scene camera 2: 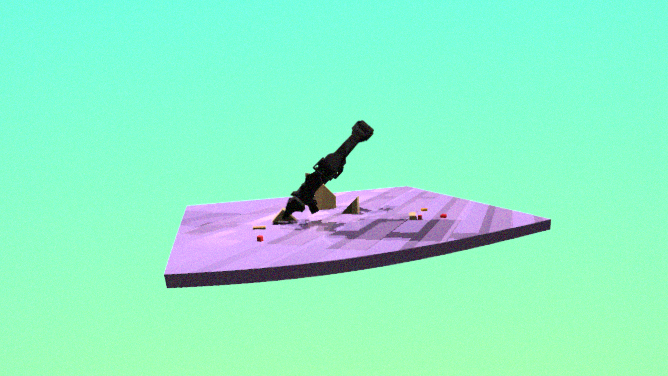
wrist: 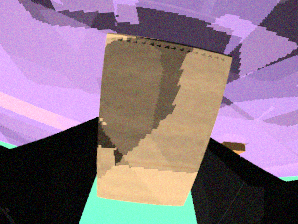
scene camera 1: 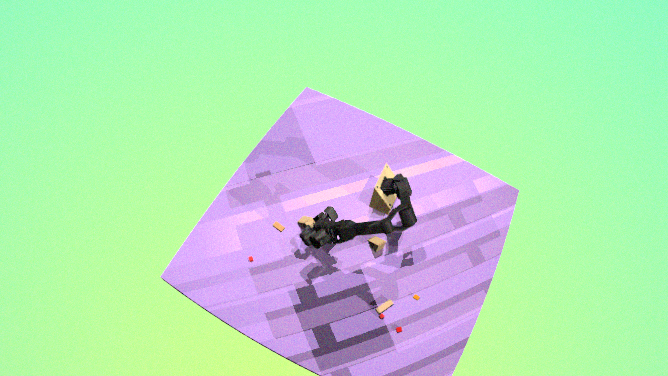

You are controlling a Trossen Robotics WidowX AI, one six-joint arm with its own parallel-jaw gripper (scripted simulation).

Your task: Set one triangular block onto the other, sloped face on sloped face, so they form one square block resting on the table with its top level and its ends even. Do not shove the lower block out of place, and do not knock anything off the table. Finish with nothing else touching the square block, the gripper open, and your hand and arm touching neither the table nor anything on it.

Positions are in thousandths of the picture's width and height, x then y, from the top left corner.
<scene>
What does my gripper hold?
A tan triangular block.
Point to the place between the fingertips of my gripper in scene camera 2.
At 424,578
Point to a tan triangular block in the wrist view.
535,458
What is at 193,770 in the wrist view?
My gripper.
</scene>
